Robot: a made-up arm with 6 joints.
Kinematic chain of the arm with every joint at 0, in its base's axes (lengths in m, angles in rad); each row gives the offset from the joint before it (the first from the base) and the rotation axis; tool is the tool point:
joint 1: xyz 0 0 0.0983 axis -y
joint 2: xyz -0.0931 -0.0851 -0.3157 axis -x
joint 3: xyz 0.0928 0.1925 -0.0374 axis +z
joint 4: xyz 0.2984 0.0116 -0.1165 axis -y
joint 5: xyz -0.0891 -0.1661 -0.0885 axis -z
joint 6: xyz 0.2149 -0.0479 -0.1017 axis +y
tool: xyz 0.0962 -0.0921 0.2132
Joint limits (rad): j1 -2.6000..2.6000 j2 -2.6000..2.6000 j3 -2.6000..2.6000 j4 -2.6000..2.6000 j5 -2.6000..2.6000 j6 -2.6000..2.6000
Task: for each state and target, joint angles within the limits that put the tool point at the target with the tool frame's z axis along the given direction. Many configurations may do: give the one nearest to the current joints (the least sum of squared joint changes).
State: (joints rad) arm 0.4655 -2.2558 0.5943 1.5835 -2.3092 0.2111
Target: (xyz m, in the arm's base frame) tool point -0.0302 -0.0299 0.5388 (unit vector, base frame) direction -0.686 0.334 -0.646
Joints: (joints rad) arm 0.9505 -2.3311 0.1748 1.8410 -2.6000 0.1253
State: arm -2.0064 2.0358 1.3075 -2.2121 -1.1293 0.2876
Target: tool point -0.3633 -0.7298 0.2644 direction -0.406 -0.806 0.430
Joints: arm -2.0912 2.2389 1.4624 -1.5292 -0.7049 0.4338
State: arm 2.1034 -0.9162 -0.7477 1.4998 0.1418 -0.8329
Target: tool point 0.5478 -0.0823 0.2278 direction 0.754 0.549 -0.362
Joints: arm 1.5620 -1.0046 -0.5707 1.8243 -0.5349 -1.2374
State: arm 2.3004 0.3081 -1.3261 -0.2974 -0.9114 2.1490
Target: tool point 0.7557 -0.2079 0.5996 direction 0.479 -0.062 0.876
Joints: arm 2.2384 0.2718 -1.4001 -0.9021 -0.5821 2.2796
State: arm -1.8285 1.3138 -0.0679 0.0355 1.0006 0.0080
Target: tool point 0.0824 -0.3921 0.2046 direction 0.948 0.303 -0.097
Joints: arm -1.4730 1.4314 -0.4726 -0.4798 1.1570 0.8703
